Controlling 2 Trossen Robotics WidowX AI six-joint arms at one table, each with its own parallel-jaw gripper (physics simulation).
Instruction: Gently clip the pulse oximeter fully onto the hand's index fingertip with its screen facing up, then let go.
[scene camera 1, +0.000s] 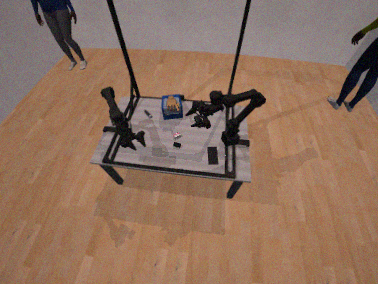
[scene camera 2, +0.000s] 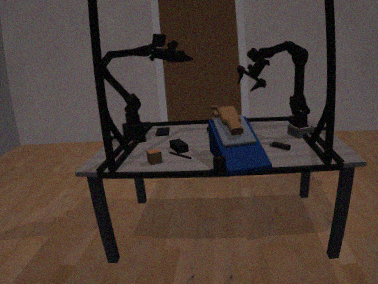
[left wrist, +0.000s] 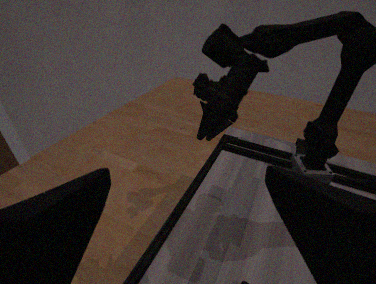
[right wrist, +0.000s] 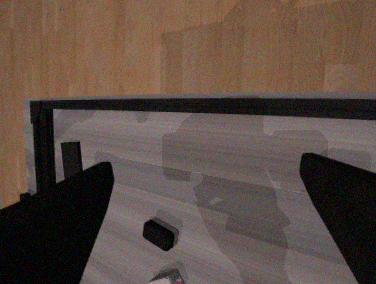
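Note:
My left gripper (left wrist: 189, 175) is open and holds nothing. My right gripper (right wrist: 206, 167) is open, and my right gripper holds nothing. The left wrist view also shows me my right gripper (left wrist: 203, 139). And I see a blue stand (scene camera 2: 242, 159).

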